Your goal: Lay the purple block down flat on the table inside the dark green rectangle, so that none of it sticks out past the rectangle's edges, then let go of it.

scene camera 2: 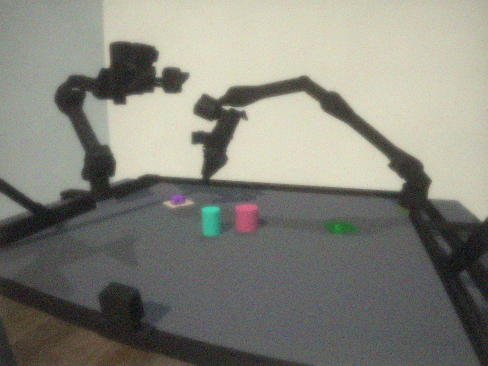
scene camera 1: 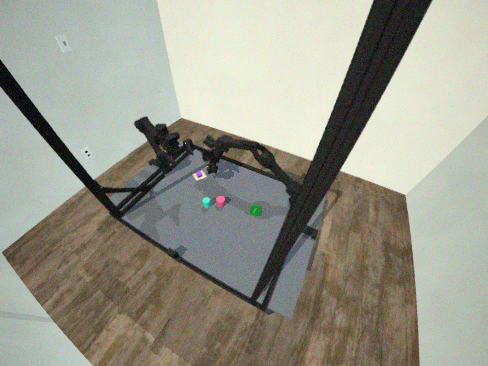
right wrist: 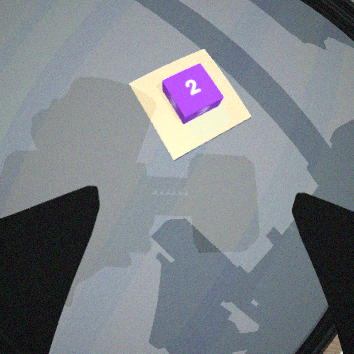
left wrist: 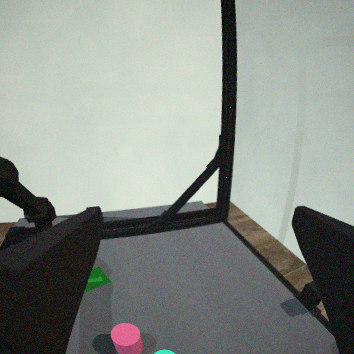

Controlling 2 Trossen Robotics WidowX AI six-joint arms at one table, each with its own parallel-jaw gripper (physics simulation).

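Frame: origin at the left arm's base, x ahead, y left, z up, level; millimetres.
Seen in the pictures: left gripper, between the fingertips: (scene camera 2: pixel 173 73) (scene camera 1: pixel 185 158) (left wrist: pixel 202 217); right gripper, between the fingertips: (scene camera 2: pixel 202 178) (right wrist: pixel 201 200); left arm's base, origin of its link: (scene camera 2: pixel 101 197) (scene camera 1: pixel 166 170); right arm's base, origin of its link: (scene camera 2: pixel 413 206).
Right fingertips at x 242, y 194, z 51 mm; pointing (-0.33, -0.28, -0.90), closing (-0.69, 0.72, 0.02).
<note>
Offsets run from my right fingertips to a thing's top centre. "spot": to the spot under its first point.
The purple block @[dx -54, dy -52, dz -51 mm] (scene camera 1: pixel 199 174) (scene camera 2: pixel 177 199) (right wrist: pixel 192 92) lies on a flat cream square @[spot: dx -26, dy -41, dz -69 mm] (scene camera 2: pixel 187 203) (right wrist: pixel 175 145), with a white 2 on its top. The dark green rectangle @[spot: dx +409, dy -11, dz -70 mm] (scene camera 1: pixel 253 213) (scene camera 2: pixel 340 228) (left wrist: pixel 102 276) lies flat on the table, farther right in both scene views; a finger covers part of it in the left wrist view. My right gripper (scene camera 1: pixel 213 171) (scene camera 2: pixel 206 177) (right wrist: pixel 201 200) is open and empty, above the table to the right of the block in the scene views. My left gripper (scene camera 1: pixel 188 146) (scene camera 2: pixel 186 77) (left wrist: pixel 202 217) is open and empty, raised high.
A teal cylinder @[dx +177, dy -168, dz -16 mm] (scene camera 1: pixel 206 203) (scene camera 2: pixel 211 221) (left wrist: pixel 164 352) and a pink cylinder @[dx +226, dy -102, dz -21 mm] (scene camera 1: pixel 220 201) (scene camera 2: pixel 246 218) (left wrist: pixel 126 336) stand side by side between the block and the green rectangle. A black box @[spot: dx +312, dy -475, dz -16 mm] (scene camera 1: pixel 173 253) (scene camera 2: pixel 121 305) sits at the table's near edge. Black frame bars border the table.
</note>
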